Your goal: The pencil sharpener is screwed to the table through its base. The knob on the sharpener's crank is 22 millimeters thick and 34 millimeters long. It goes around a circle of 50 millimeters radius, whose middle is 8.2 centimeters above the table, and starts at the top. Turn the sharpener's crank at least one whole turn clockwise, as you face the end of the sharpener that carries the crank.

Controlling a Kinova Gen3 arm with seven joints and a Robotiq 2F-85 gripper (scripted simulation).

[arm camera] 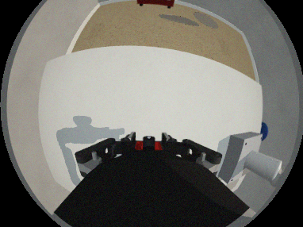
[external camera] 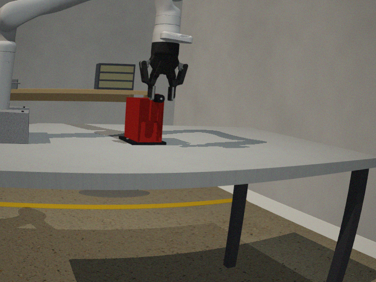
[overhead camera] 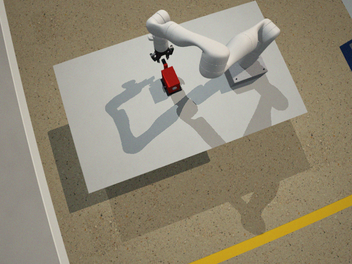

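Right now the black crank knob is 2 cm to the left of my hand and 1 cm below it.
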